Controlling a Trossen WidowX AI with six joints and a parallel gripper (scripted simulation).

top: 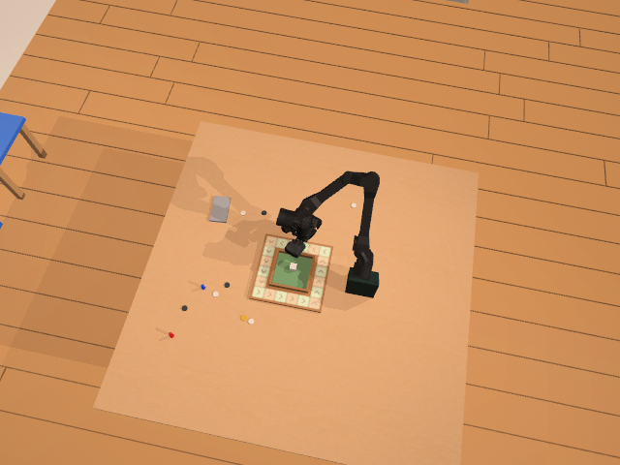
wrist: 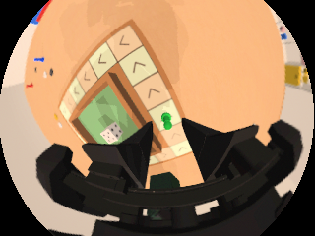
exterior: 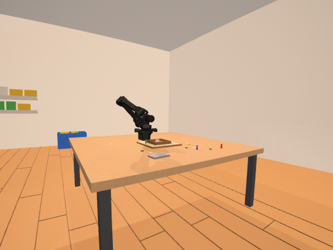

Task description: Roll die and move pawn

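Now: the green pawn 1 cm below my gripper tip. Also, from my gripper tip: white die 10 cm to the left, 2 cm ahead, 1 cm below; yellow disc 34 cm to the left, 16 cm ahead, 4 cm below; grey slab 38 cm ahead, 10 cm to the right, 3 cm below.
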